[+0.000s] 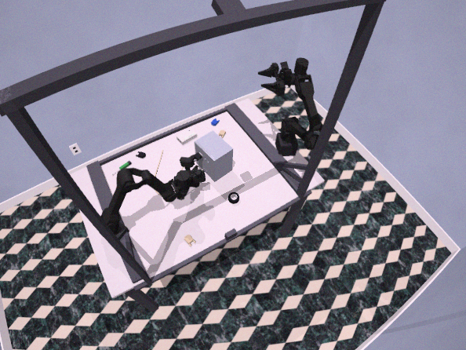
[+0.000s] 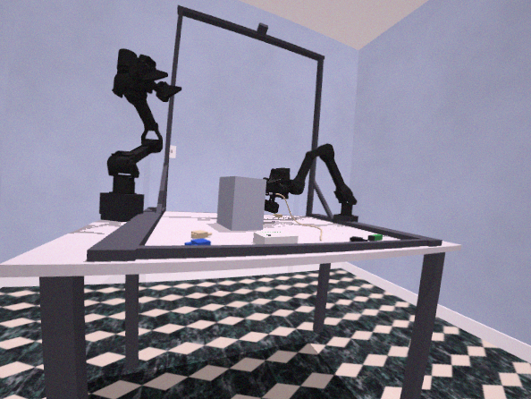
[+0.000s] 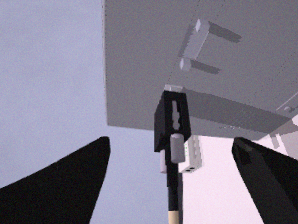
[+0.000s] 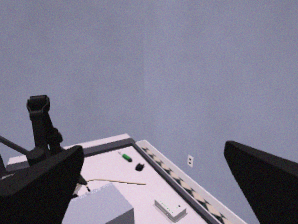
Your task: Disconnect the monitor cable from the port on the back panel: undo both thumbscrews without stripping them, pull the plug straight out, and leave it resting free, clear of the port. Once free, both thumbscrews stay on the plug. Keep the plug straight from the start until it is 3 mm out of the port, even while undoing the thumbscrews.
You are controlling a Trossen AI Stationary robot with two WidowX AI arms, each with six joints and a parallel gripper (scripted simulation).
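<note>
Now: the grey box 30 mm ahead of my left hand, 130 mm to the right of it and 50 mm below it.
</note>
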